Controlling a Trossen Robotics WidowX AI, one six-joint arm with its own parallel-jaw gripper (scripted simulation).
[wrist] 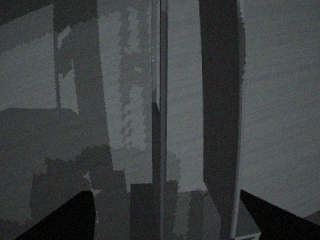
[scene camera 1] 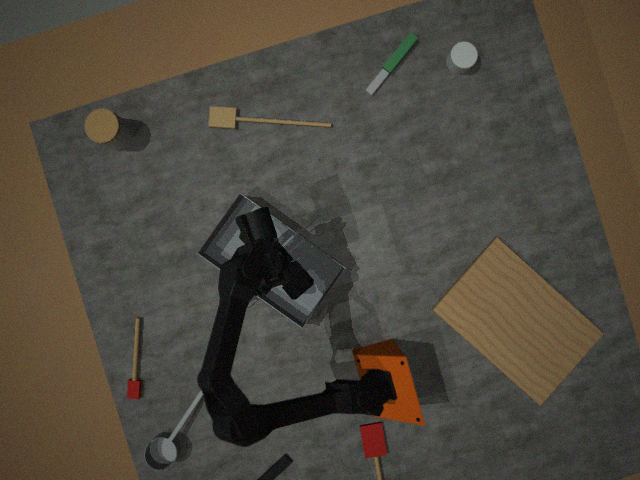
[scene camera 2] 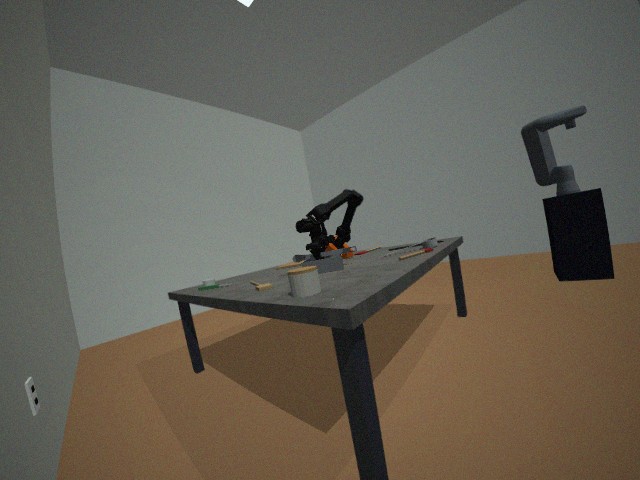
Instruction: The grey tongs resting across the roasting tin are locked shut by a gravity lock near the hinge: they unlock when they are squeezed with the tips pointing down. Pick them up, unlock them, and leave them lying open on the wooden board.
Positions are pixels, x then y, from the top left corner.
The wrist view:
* my gripper: 157, 200
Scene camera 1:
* my gripper: 280, 257
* white cylinder: 461, 58
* wooden board: 534, 335
